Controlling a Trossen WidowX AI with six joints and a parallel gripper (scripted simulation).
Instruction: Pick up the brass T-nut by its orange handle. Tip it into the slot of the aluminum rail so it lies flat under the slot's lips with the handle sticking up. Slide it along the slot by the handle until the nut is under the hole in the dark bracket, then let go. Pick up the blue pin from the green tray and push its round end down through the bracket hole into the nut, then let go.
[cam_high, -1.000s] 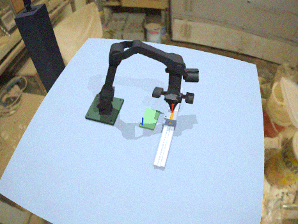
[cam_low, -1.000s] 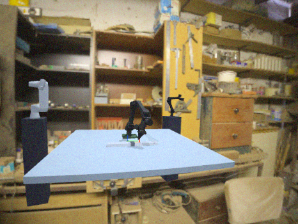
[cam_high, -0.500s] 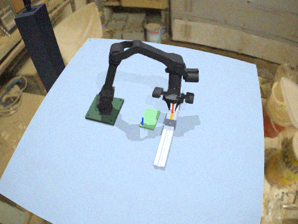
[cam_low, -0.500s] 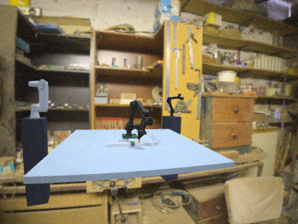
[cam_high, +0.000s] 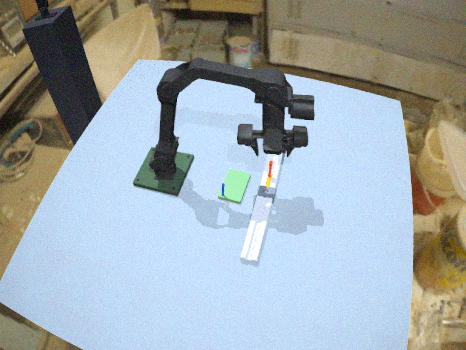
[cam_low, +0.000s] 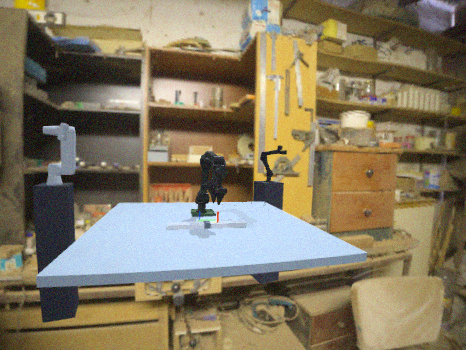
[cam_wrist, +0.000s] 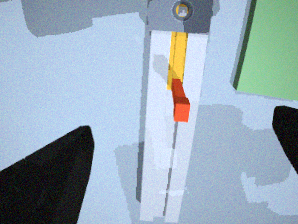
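My gripper tip is now 140 mm past the blue pin, 50 mm to the left of it and 110 mm above it. Round my gripper tip: aluminum rail: 10 mm behind, 50 mm to the right, 120 mm below; green tray: 130 mm behind, 30 mm to the right, 130 mm below.
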